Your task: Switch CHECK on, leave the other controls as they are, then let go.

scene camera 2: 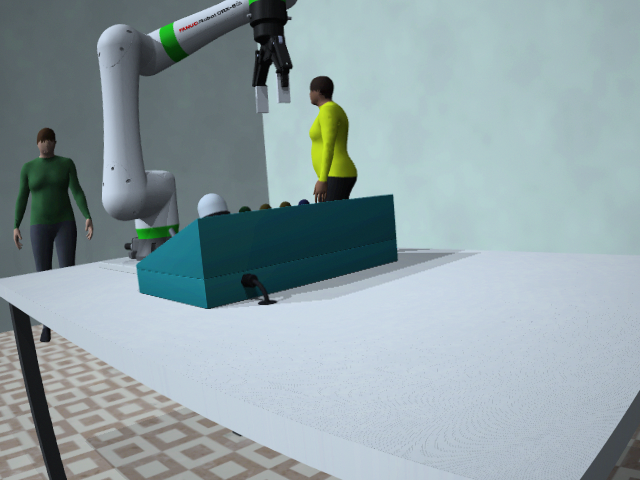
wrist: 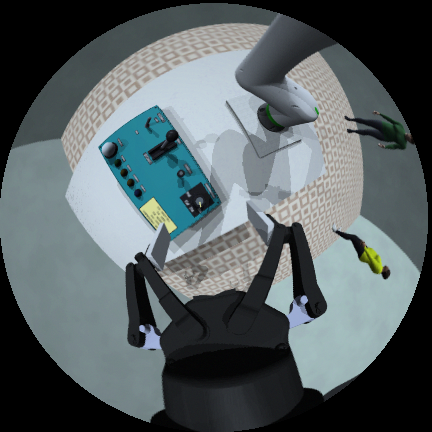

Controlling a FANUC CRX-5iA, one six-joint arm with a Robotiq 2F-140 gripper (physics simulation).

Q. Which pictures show my gripper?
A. Scene camera 2 and the wrist view: all of them.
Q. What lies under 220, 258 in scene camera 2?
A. A teal control console.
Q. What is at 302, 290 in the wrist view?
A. My gripper.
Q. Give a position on a teal control console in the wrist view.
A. At 148, 175
